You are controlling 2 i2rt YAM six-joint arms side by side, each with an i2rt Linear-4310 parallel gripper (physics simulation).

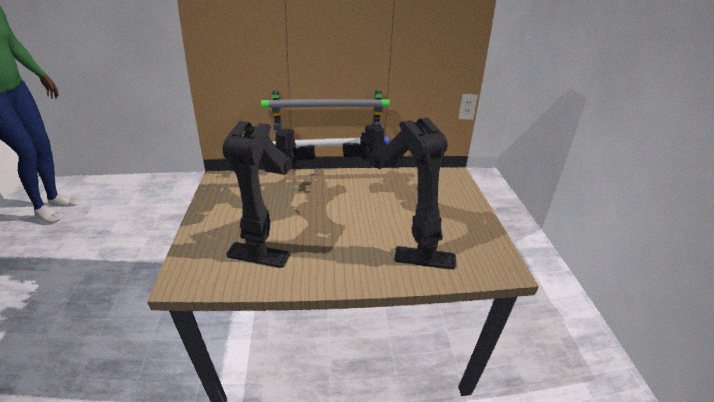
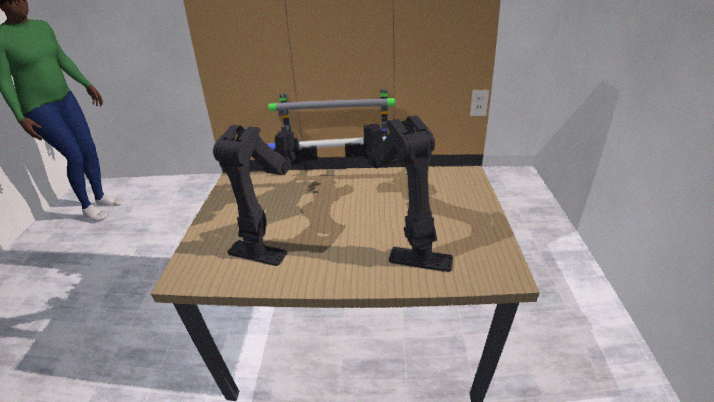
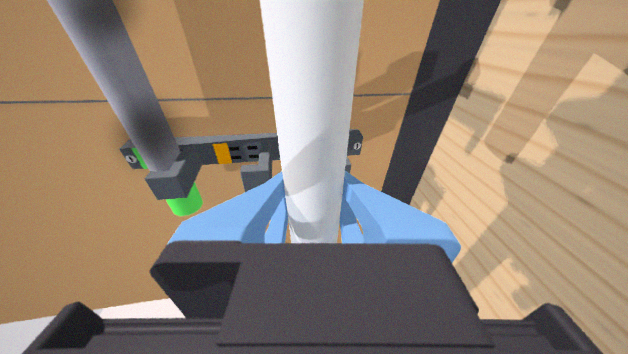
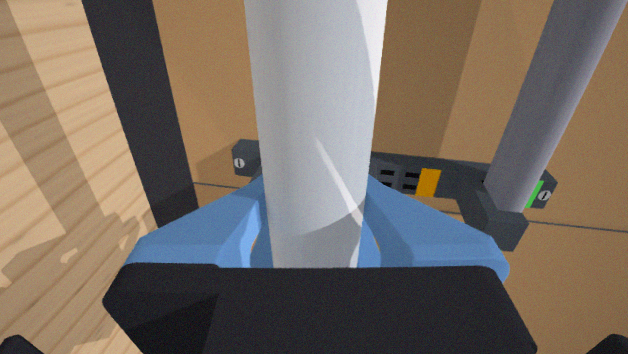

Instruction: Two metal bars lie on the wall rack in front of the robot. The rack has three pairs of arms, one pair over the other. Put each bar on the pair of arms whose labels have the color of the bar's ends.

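Pixels of known places: left gripper, between the fingertips: [image 3: 313,177]; left arm's base, origin of its link: [image 1: 257,255] [image 2: 256,253]; right arm's base, origin of its link: [image 1: 425,258] [image 2: 420,260].
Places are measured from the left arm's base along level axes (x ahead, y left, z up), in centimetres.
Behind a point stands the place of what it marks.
A white bar with blue ends [image 1: 330,142] {x 46.2, y -12.6, z 20.3 cm} [image 2: 330,143] {x 45.7, y -10.9, z 20.2 cm} [image 3: 315,100] {x 42.9, y -1.8, z 19.4 cm} [image 4: 317,100] {x 48.7, y -21.4, z 20.1 cm} runs level at the height of the rack's lowest arms. My left gripper [image 3: 313,177] {x 44.7, y 4.9, z 18.8 cm} and my right gripper [image 4: 315,175] {x 55.1, y -25.0, z 19.5 cm} are both shut on it. Whether it rests on the blue-labelled arms is hidden behind the grippers and the bar. A grey bar with green ends [image 1: 325,103] {x 56.0, y -7.9, z 32.3 cm} [image 2: 335,104] {x 56.6, y -9.8, z 32.2 cm} [image 3: 120,85] {x 52.7, y 3.5, z 31.4 cm} [image 4: 555,105] {x 59.8, y -21.0, z 31.6 cm} lies on the top pair of arms, beside the green labels. The wall rack [image 3: 200,150] [image 4: 452,175] has orange labels at its middle arms, which carry no bar.
The wooden table [image 1: 350,285] {x -5.5, y -32.0, z 0.0 cm} [image 2: 350,285] {x -4.8, y -35.2, z 0.0 cm} carries both arm bases. A brown wall panel [image 1: 340,50] {x 62.4, y -12.2, z 52.3 cm} [image 2: 345,50] {x 62.7, y -13.1, z 52.6 cm} with a dark skirting strip stands behind the rack. A wall socket [image 1: 467,106] {x 77.8, y -64.8, z 30.1 cm} [image 2: 479,103] {x 77.7, y -65.1, z 29.8 cm} is at the right. A person in green [image 2: 42,65] stands at the far left.
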